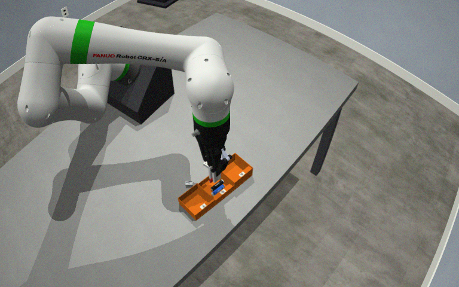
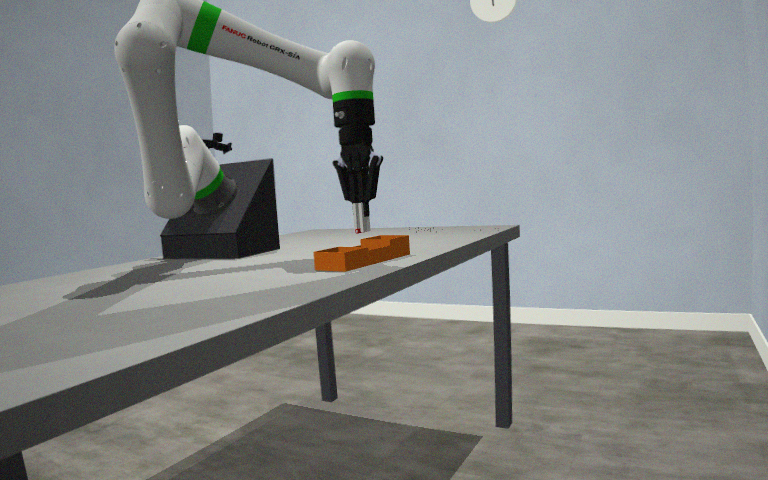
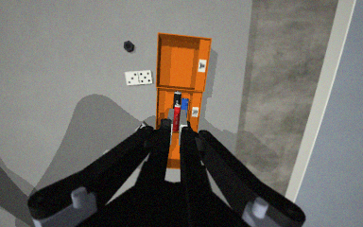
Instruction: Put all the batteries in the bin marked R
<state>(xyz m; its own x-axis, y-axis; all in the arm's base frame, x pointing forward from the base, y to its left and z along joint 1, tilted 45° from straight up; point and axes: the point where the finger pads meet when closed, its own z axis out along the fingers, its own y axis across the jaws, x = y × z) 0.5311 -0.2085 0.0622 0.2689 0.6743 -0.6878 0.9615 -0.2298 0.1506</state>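
Now: hand 80 mm above the orange bin. Round my hand: black battery: 90 mm below, 10 mm to the left; then blue battery: 90 mm below, 10 mm to the right, 10 mm ahead; then red battery: 30 mm below.
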